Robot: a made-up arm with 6 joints. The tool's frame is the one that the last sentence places.
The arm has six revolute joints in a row. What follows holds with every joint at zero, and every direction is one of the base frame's. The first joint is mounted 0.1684 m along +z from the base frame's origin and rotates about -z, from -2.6 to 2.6 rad. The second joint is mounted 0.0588 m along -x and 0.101 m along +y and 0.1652 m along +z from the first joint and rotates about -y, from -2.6 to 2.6 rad. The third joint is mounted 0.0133 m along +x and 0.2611 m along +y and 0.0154 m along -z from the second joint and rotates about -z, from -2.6 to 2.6 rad. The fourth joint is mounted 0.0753 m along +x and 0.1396 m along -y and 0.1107 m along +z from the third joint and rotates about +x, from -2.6 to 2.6 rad. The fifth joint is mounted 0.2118 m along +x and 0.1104 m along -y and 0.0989 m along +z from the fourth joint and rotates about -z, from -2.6 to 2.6 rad. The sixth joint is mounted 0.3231 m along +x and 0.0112 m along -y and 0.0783 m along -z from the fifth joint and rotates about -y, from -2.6 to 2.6 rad. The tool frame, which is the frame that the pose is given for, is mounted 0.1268 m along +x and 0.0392 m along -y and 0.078 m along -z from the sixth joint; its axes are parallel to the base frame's.
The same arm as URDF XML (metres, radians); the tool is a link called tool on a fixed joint. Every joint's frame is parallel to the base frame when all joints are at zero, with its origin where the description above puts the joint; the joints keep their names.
<robot name="arm">
  <joint name="tool_fixed" type="fixed">
    <parent link="link6"/>
    <child link="tool"/>
    <origin xyz="0.1268 -0.0392 -0.078" rpy="0 0 0"/>
  </joint>
  <joint name="joint 6" type="revolute">
    <parent link="link5"/>
    <child link="link6"/>
    <origin xyz="0.3231 -0.0112 -0.0783" rpy="0 0 0"/>
    <axis xyz="0 -1 0"/>
    <limit lower="-2.6" upper="2.6"/>
  </joint>
  <joint name="joint 5" type="revolute">
    <parent link="link4"/>
    <child link="link5"/>
    <origin xyz="0.2118 -0.1104 0.0989" rpy="0 0 0"/>
    <axis xyz="0 0 -1"/>
    <limit lower="-2.6" upper="2.6"/>
  </joint>
  <joint name="joint 4" type="revolute">
    <parent link="link3"/>
    <child link="link4"/>
    <origin xyz="0.0753 -0.1396 0.1107" rpy="0 0 0"/>
    <axis xyz="1 0 0"/>
    <limit lower="-2.6" upper="2.6"/>
  </joint>
  <joint name="joint 3" type="revolute">
    <parent link="link2"/>
    <child link="link3"/>
    <origin xyz="0.0133 0.2611 -0.0154" rpy="0 0 0"/>
    <axis xyz="0 0 -1"/>
    <limit lower="-2.6" upper="2.6"/>
  </joint>
  <joint name="joint 2" type="revolute">
    <parent link="link1"/>
    <child link="link2"/>
    <origin xyz="-0.0588 0.101 0.1652" rpy="0 0 0"/>
    <axis xyz="0 -1 0"/>
    <limit lower="-2.6" upper="2.6"/>
  </joint>
  <joint name="joint 1" type="revolute">
    <parent link="base_link"/>
    <child link="link1"/>
    <origin xyz="0 0 0.1684" rpy="0 0 0"/>
    <axis xyz="0 0 -1"/>
    <limit lower="-2.6" upper="2.6"/>
  </joint>
  <link name="base_link"/>
  <link name="link1"/>
  <link name="link2"/>
  <link name="link3"/>
  <link name="link4"/>
  <link name="link5"/>
  <link name="link6"/>
  <link name="tool"/>
</robot>

